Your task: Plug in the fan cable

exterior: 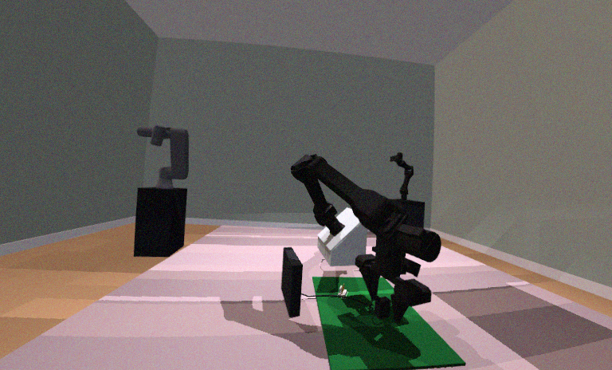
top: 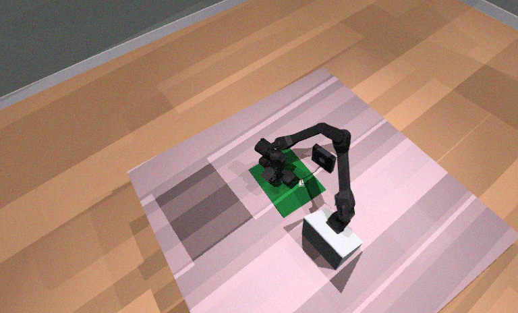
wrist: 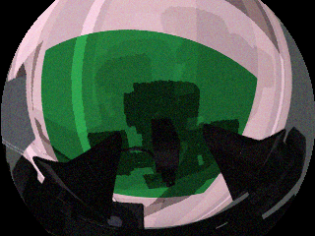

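My gripper tip is 30 mm to the left of the green board, 30 mm past it and 30 mm above it. Also, from my gripper tip: four-pin header 90 mm behind, 70 mm to the right, 20 mm below; black plug 10 mm to the right, 10 mm above; black fan 200 mm to the right, 90 mm behind, 40 mm above.
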